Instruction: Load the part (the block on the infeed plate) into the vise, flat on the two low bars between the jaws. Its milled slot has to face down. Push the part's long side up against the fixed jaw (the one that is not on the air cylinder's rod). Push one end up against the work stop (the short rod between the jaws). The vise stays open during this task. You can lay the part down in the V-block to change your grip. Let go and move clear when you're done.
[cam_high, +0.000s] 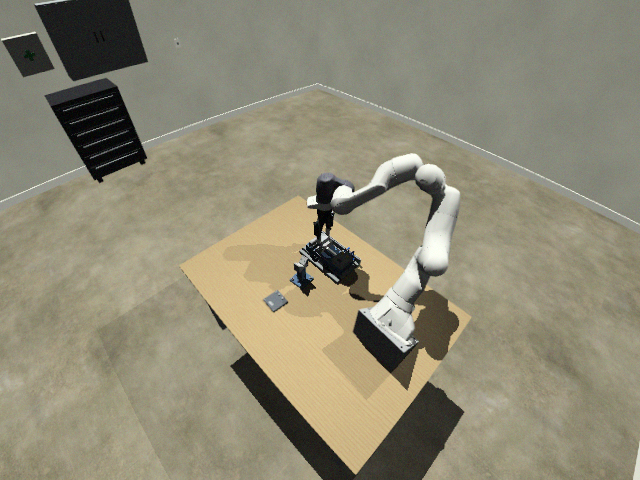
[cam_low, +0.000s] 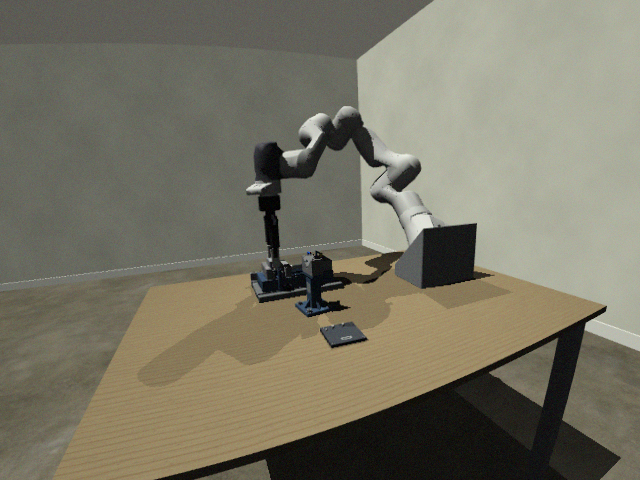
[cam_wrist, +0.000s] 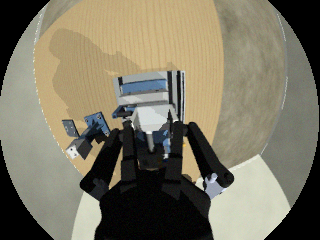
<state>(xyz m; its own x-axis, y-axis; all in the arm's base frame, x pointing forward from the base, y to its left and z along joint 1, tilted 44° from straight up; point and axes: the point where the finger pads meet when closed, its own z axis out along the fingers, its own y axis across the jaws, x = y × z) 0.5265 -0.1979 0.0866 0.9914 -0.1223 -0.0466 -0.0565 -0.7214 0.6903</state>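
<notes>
My gripper is now 30 mm above the part.
</notes>
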